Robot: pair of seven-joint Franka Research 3 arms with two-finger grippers.
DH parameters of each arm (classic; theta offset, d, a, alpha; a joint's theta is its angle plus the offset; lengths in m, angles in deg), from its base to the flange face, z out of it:
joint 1: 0 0.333 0 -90
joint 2: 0 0 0 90
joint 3: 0 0.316 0.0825 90
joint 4: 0 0 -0.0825 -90
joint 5: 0 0.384 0 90
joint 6: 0 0 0.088 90
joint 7: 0 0.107 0 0
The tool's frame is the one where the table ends.
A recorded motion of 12 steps. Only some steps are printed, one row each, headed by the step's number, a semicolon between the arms.
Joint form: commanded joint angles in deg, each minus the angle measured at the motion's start. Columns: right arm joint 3, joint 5, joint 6, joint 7, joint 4, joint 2, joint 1; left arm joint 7, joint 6, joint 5, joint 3, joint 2, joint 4, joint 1.
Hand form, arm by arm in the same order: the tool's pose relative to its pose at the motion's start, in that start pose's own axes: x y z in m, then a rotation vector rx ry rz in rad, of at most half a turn. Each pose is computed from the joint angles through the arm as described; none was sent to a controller.
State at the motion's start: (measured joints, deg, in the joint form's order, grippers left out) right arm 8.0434 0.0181 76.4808 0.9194 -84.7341 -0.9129 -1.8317; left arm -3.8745 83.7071 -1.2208 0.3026 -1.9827 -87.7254 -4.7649
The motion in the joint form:
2: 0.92 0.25 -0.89 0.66 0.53 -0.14 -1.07; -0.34 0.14 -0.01 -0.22 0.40 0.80 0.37
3: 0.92 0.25 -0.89 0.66 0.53 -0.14 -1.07; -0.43 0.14 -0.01 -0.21 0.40 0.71 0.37
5: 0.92 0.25 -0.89 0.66 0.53 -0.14 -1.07; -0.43 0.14 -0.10 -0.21 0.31 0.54 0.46
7: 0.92 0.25 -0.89 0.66 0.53 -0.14 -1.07; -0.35 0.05 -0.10 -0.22 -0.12 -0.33 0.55
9: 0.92 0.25 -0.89 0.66 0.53 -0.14 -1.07; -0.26 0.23 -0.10 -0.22 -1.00 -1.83 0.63
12: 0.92 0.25 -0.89 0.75 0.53 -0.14 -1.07; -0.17 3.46 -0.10 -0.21 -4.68 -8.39 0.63
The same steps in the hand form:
2: -0.0032 0.0007 -0.0038 0.0039 -0.0040 0.0131; 0.0025 -0.0011 -0.0030 -0.0008 0.0094 -0.0084
3: -0.0032 0.0007 -0.0038 0.0039 -0.0040 0.0131; 0.0025 -0.0012 -0.0023 -0.0007 0.0079 -0.0102
5: -0.0032 0.0007 -0.0038 0.0039 -0.0040 0.0131; 0.0021 -0.0019 -0.0018 -0.0022 0.0064 -0.0116
7: -0.0032 0.0007 -0.0038 0.0039 -0.0040 0.0131; -0.0003 -0.0029 0.0014 -0.0016 -0.0028 -0.0118
9: -0.0032 0.0007 -0.0038 0.0039 -0.0040 0.0131; -0.0047 -0.0040 0.0052 -0.0012 -0.0104 -0.0118
12: -0.0032 0.0007 -0.0038 0.0039 -0.0040 0.0147; -0.0193 -0.0054 0.0208 -0.0018 -0.0043 -0.0116

